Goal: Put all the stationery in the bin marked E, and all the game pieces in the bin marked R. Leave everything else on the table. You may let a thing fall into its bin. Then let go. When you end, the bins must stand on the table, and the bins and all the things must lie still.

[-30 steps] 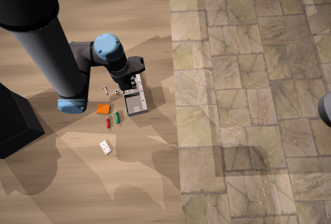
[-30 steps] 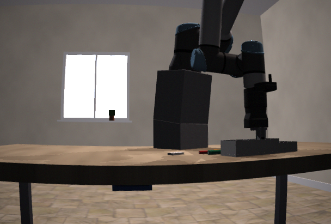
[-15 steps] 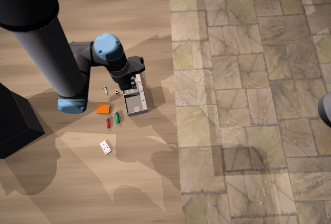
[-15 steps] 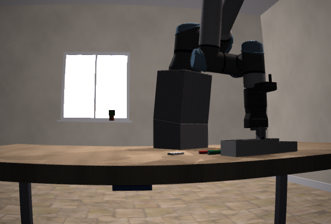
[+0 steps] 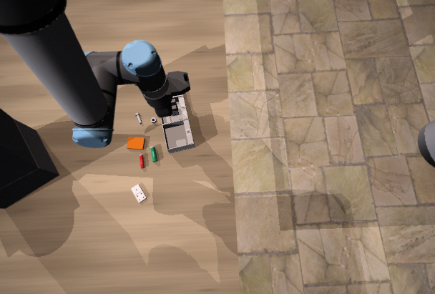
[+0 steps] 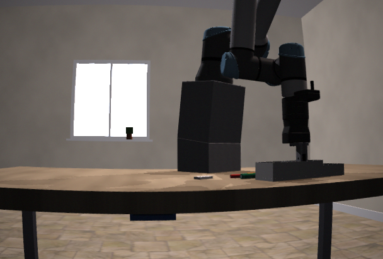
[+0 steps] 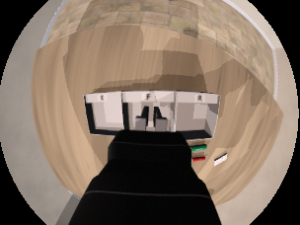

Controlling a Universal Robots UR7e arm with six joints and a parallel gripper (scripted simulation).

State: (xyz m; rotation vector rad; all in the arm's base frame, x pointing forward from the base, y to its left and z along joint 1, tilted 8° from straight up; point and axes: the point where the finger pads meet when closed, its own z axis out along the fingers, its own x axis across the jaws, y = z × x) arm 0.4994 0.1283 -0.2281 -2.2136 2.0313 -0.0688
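Right now my hand is 1 cm past the tray and 2 cm above it. From my hand the other things lie so: bolt: 13 cm behind, 1 cm to the left, 4 cm below; then green marker: 8 cm behind, 13 cm to the right, 4 cm below; then nut: 8 cm behind, 1 cm to the right, 4 cm below.
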